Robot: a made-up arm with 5 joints. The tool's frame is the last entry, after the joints.
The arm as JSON. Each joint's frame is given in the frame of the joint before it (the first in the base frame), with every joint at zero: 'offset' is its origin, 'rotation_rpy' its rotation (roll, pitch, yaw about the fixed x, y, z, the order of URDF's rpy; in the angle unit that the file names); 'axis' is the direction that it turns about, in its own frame. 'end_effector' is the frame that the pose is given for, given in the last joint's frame.
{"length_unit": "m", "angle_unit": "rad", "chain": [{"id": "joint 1", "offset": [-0.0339, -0.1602, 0.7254], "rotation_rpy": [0.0, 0.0, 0.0], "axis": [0.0, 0.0, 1.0]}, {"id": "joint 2", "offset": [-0.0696, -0.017, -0.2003], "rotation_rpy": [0.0, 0.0, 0.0], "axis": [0.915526, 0.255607, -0.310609]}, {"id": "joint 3", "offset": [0.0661, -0.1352, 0.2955], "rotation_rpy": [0.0, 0.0, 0.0], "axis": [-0.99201, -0.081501, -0.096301]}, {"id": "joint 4", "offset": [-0.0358, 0.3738, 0.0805], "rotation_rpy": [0.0, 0.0, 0.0], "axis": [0.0, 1.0, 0.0]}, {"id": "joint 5", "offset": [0.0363, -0.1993, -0.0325], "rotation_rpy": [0.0, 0.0, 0.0], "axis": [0.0, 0.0, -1.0]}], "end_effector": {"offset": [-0.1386, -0.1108, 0.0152], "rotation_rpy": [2.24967, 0.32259, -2.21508]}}
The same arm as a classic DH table. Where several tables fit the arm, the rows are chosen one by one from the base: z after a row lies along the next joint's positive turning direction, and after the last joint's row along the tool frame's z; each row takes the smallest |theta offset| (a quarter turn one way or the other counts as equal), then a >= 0, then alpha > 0; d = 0 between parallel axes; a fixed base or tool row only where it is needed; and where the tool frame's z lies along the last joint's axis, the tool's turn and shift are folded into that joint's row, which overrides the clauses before.
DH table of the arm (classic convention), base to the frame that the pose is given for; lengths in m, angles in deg. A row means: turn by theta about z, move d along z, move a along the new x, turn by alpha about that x. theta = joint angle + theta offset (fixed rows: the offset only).
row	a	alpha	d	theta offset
base (fixed)	-0.1637	0	0	78.05
joint 1	0.0023	108.1	0.5017	27.55
joint 2	-0.0091	154.04	-0.8086	25.48
joint 3	0.0836	-94.67	-0.7143	-65.29
joint 4	-0.0363	90	0.1768	-84.46
joint 5	0.1774	-53.45	0.0171	-38.74
tool (fixed)	0	0	0.0004	-23.24

